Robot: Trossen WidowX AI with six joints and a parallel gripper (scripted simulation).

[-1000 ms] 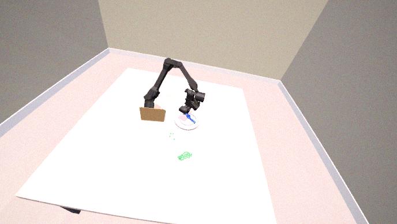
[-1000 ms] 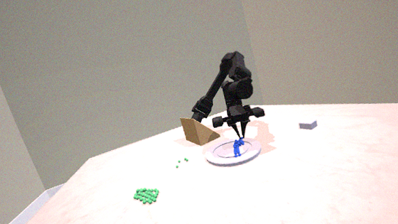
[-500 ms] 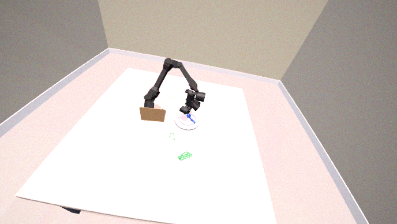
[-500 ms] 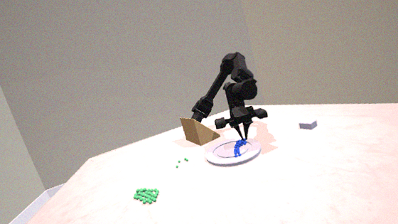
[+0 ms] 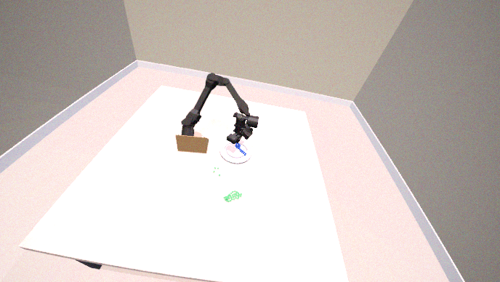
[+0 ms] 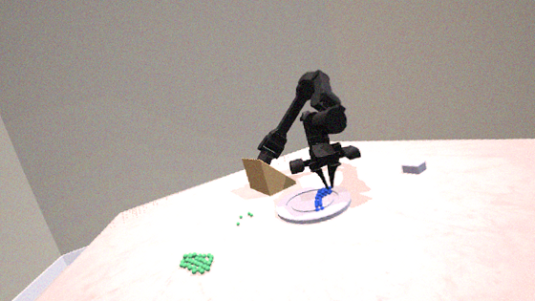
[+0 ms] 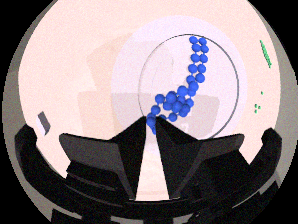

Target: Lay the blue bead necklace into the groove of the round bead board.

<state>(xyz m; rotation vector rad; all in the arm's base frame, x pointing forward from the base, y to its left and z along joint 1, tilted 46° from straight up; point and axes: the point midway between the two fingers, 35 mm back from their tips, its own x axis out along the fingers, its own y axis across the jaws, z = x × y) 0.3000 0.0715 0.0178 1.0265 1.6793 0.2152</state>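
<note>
The round white bead board lies 6 cm to the right of my gripper tip, 1 cm below it and 1 cm behind it. From my gripper tip the other things lie so: small grey block 23 cm to the left, 10 cm ahead, 1 cm below.
</note>
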